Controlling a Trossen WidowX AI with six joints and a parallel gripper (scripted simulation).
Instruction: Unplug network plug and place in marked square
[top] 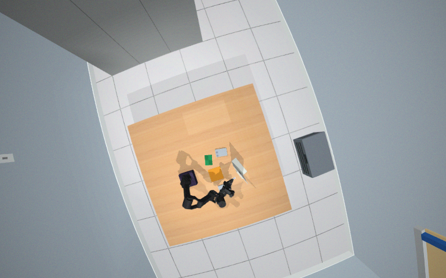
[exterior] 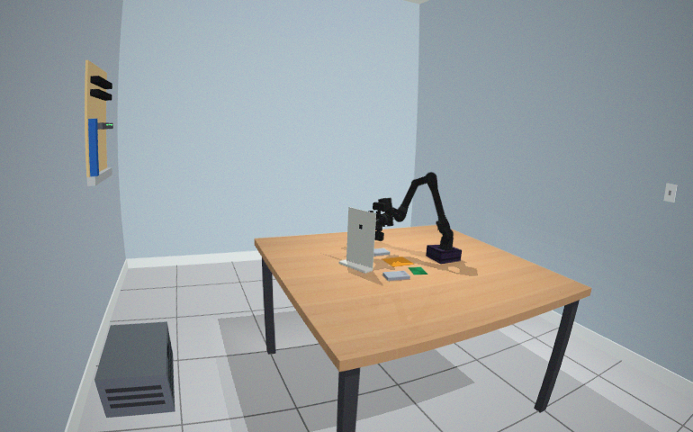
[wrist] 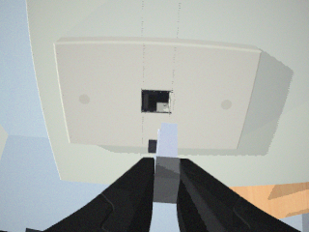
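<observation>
Right now my gripper tip is 14 cm past the orange marked square, 5 cm to the right of it and 19 cm above it. The rest, counted from my gripper tip: grey network plug 1 cm ahead; green square 14 cm behind, 20 cm to the left, 19 cm below; upright white panel 7 cm ahead, 3 cm to the left, 7 cm below.
</observation>
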